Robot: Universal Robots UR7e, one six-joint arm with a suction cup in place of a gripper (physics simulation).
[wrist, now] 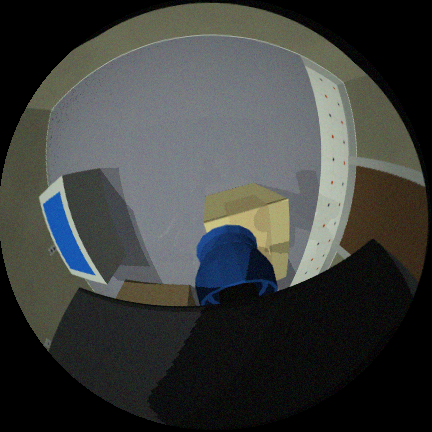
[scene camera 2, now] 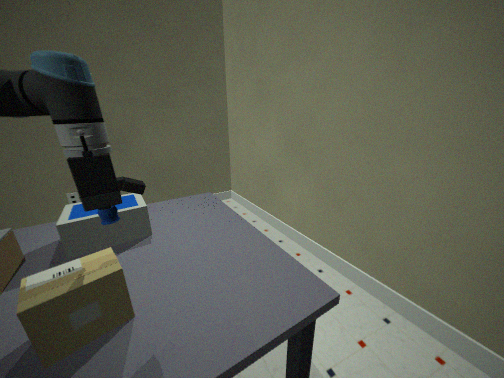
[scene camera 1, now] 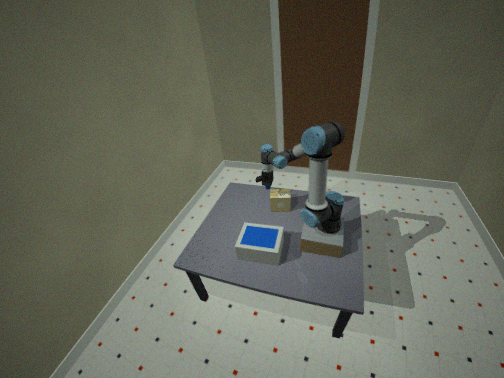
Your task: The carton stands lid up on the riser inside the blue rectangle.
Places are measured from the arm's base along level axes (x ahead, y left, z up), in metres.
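Where they show: end effector, tool point: [wrist: 227, 251] [scene camera 2: 110, 220] [scene camera 1: 267, 188]; arm's base, origin of the base link: [scene camera 1: 328, 224].
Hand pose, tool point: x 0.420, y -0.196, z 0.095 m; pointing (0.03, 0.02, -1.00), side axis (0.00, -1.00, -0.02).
Each offset is from my tool point to the centre of the thing. Level surfaces: height alone.
The cardboard carton @[0.077 m back, 0.047 m right, 0.138 m down] [scene camera 1: 280, 204] [scene camera 2: 75, 312] [wrist: 278, 225] stands on the table, apart from the riser; its upper face bears tape and a white barcode label in scene camera 2. The riser @[0.027 m back, 0.369 m left, 0.143 m down] [scene camera 1: 257, 254] [scene camera 2: 120, 230] [wrist: 92, 225] is a pale box. The blue rectangle @[0.027 m back, 0.369 m left, 0.083 m down] [scene camera 1: 260, 237] [scene camera 2: 82, 212] [wrist: 64, 235] lies on its top, with no carton on it. My gripper, a blue suction cup [scene camera 1: 268, 187] [scene camera 2: 109, 216] [wrist: 227, 242], is open and holds nothing. It hangs above table height near the carton, clear of it, and hides part of it in the wrist view.
The table @[0.203 m down] [scene camera 1: 215, 230] [scene camera 2: 225, 270] [wrist: 190, 100] bears the carton, the riser and the arm's box-shaped base [scene camera 1: 321, 246] [scene camera 2: 7, 255] [wrist: 155, 292]. The carton is near the table's far side in scene camera 1. A brown door [scene camera 1: 325, 75] [wrist: 387, 205] is beyond the table.
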